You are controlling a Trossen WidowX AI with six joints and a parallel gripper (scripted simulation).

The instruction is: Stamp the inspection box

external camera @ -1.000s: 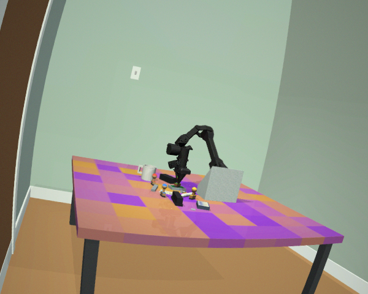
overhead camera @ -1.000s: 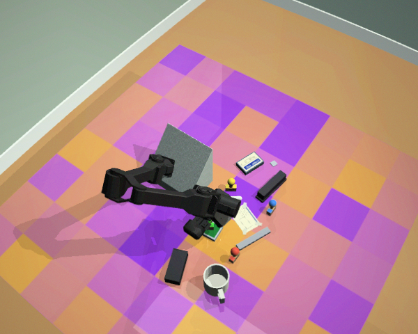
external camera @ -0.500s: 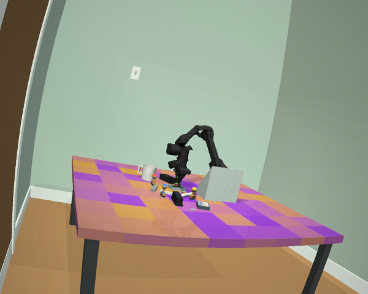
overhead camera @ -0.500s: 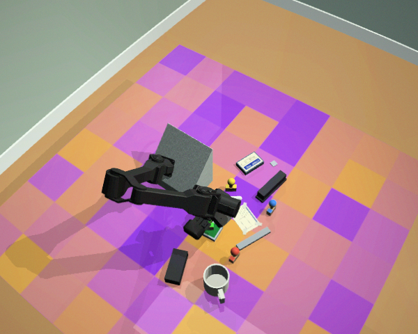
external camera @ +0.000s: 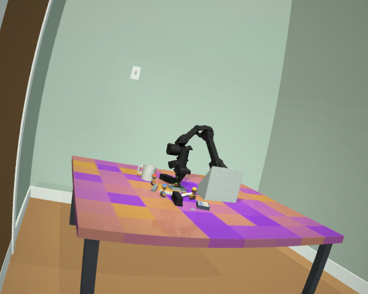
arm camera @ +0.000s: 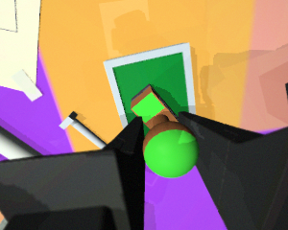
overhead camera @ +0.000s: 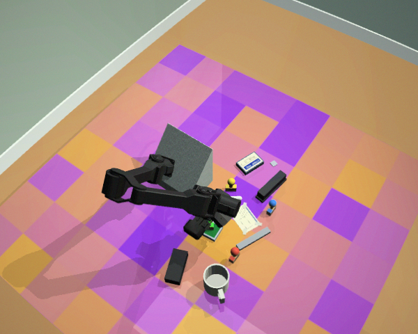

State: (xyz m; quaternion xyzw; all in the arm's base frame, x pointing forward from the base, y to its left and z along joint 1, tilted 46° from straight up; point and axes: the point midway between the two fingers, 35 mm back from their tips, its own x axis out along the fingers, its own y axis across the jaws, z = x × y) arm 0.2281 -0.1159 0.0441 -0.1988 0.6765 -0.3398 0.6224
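My gripper tip is now 3 cm above the green ink pad. From my gripper tip the other things lie so: bolt: 7 cm to the left, 3 cm below, 1 cm behind; then green-knobbed stamp: right at my gripper tip; then white marker: 12 cm to the left, 3 cm below, 3 cm behind.
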